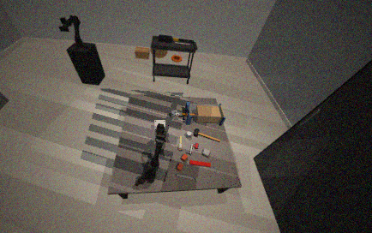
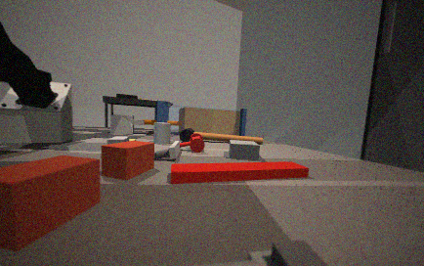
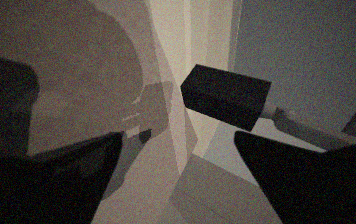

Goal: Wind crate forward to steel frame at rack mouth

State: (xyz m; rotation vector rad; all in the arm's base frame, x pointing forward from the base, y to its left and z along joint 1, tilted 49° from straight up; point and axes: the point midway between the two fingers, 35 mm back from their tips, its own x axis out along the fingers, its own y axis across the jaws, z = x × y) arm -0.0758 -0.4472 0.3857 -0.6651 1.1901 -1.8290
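Now: the winch handle 500 mm ahead of my gripper tip, 430 mm to the left of it and 30 mm below it. The rest, counted from my gripper tip: red knob: 540 mm ahead, 470 mm to the left, 30 mm below; grey block: 660 mm ahead, 390 mm to the left, 30 mm below; flat red bar: 590 mm ahead, 260 mm to the left, 40 mm below.
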